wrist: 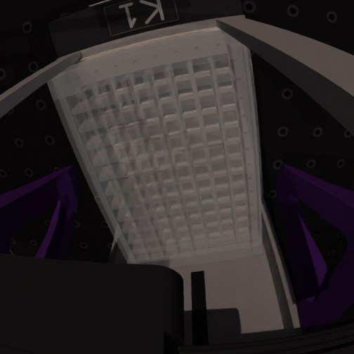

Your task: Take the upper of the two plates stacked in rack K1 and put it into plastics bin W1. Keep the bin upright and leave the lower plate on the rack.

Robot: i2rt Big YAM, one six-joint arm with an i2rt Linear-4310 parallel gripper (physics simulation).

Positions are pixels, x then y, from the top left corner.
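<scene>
A plate (165,133) is 0.13 m from the lens.
</scene>
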